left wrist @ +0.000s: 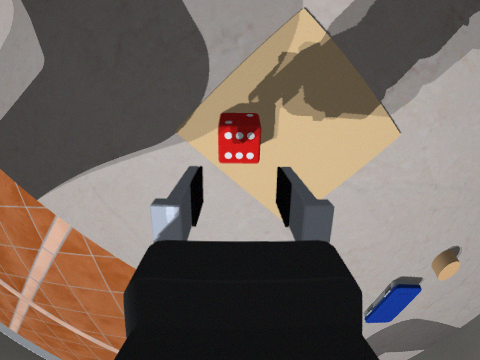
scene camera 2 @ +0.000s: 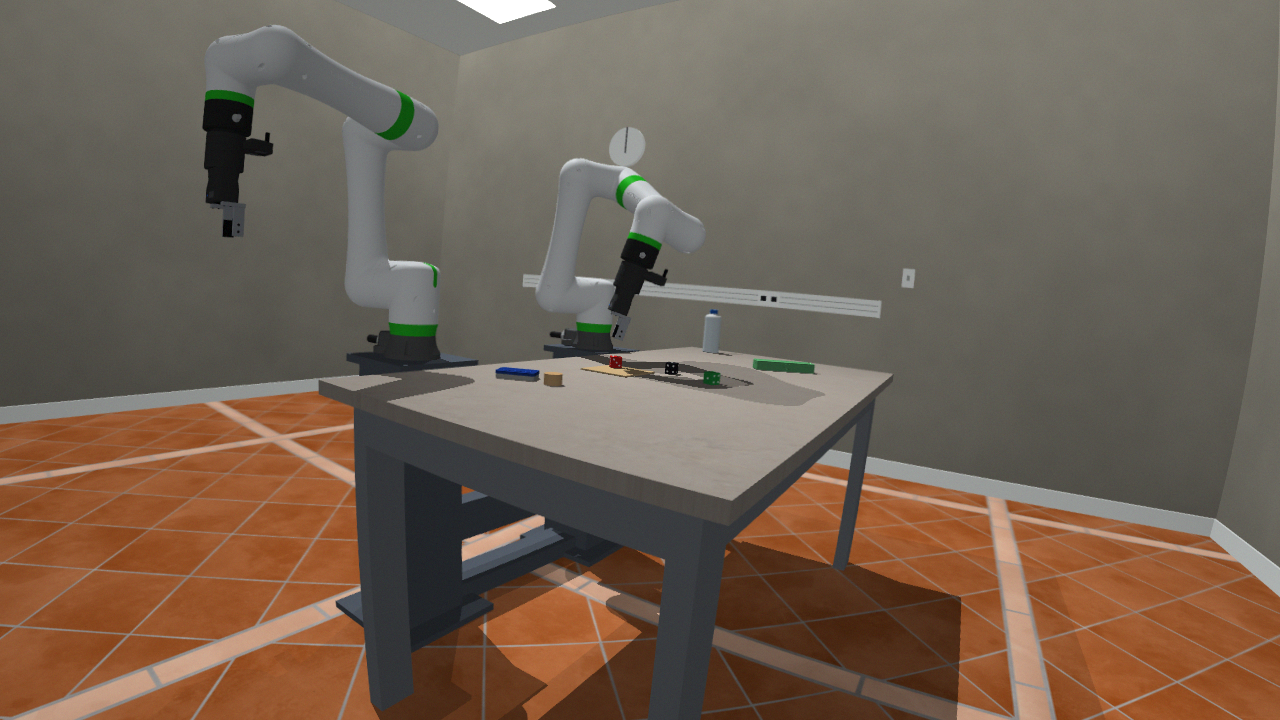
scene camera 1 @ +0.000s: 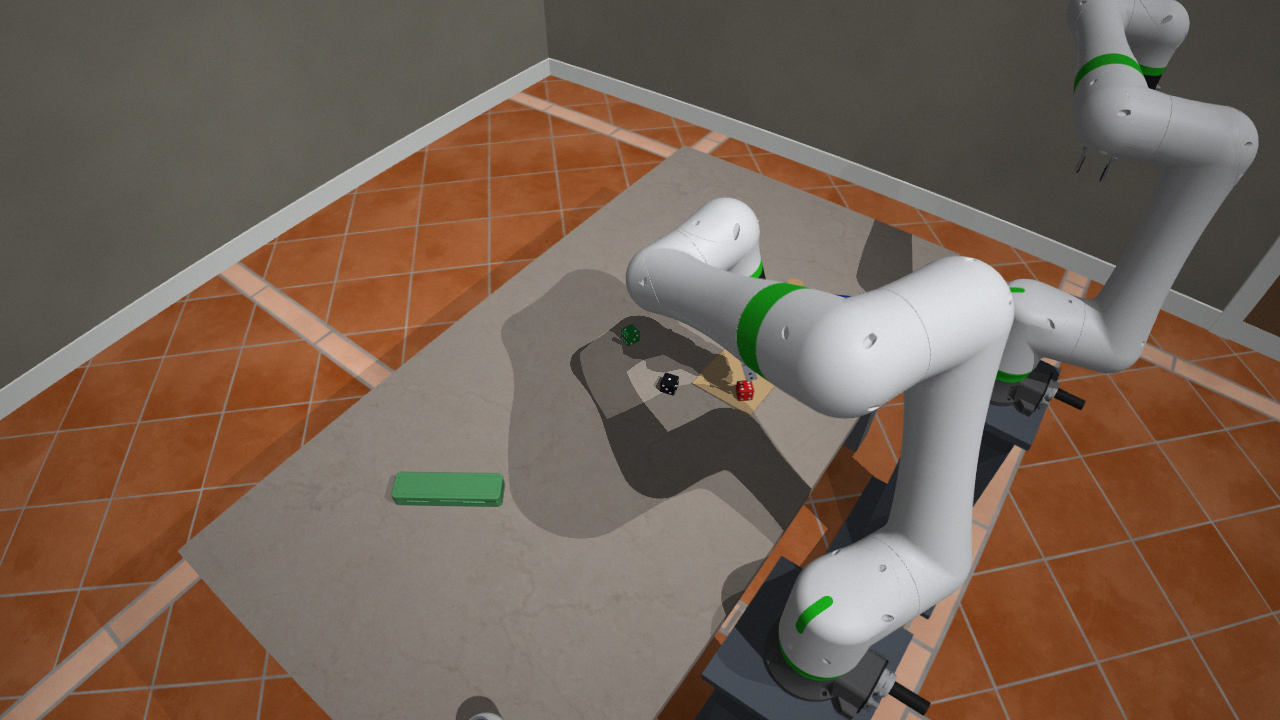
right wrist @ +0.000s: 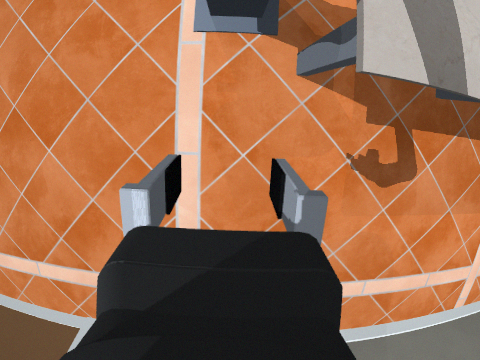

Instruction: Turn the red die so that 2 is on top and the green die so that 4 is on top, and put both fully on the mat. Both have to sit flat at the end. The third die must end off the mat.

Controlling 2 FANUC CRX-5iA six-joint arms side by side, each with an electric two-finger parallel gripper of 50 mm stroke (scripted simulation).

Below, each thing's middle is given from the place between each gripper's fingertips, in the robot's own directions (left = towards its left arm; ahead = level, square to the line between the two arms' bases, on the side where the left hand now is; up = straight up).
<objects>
Right now the tan mat [scene camera 1: 719, 379] is 3 cm ahead of my left hand [scene camera 2: 616, 338], 3 cm to the right of it and 10 cm below it. Also, from my left hand: green box [scene camera 1: 410, 488]: 28 cm ahead, 53 cm to the left, 8 cm below; then blue block [left wrist: 399, 293]: 1 cm behind, 35 cm to the right, 9 cm below.
My right hand [scene camera 2: 232, 236] is 350 mm short of the blue block, 510 mm to the right of it and 280 mm above it. Also, from my right hand: tan mat (390 mm ahead, 830 mm to the left, 290 mm below).
</objects>
